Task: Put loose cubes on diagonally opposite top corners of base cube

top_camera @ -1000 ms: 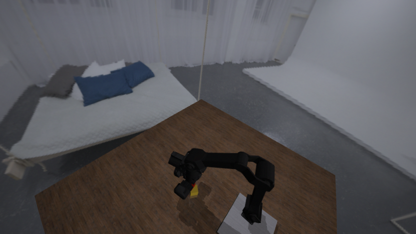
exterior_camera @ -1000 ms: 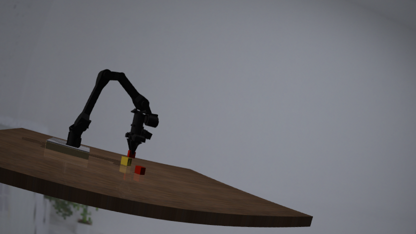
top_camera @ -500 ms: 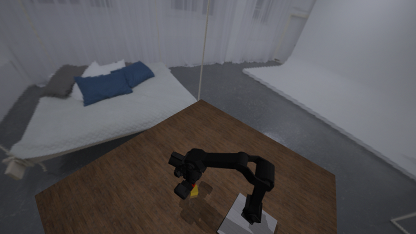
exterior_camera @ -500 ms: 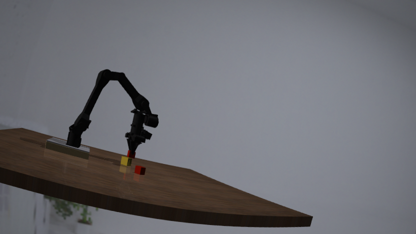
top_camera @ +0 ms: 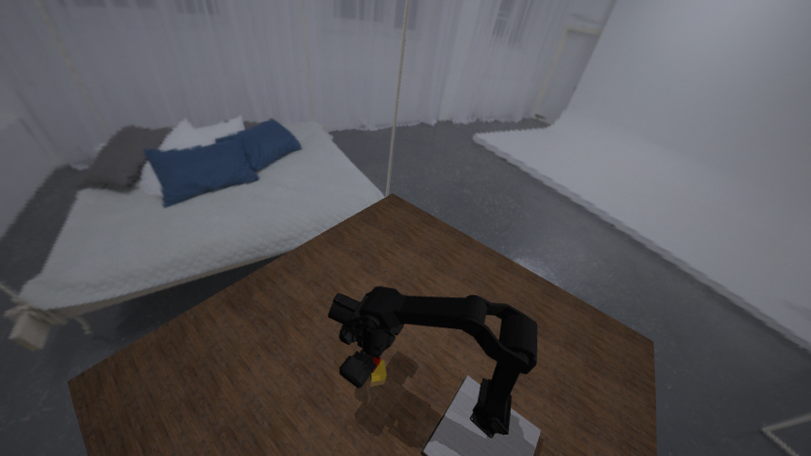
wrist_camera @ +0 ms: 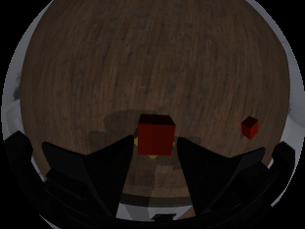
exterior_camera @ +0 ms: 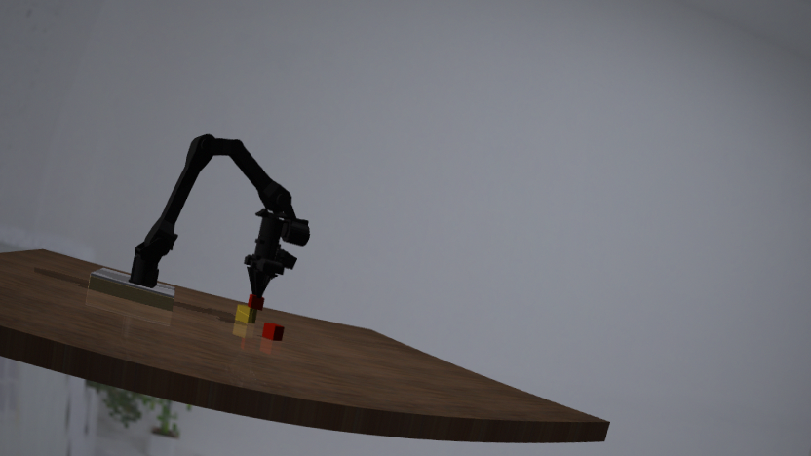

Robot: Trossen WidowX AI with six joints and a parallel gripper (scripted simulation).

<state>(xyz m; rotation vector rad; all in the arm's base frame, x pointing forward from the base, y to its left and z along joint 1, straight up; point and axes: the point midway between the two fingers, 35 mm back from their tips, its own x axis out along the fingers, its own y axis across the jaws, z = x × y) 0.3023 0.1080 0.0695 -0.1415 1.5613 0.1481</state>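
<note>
Now: the yellow cube 20 mm behind my gripper tip and 50 mm below it.
</note>
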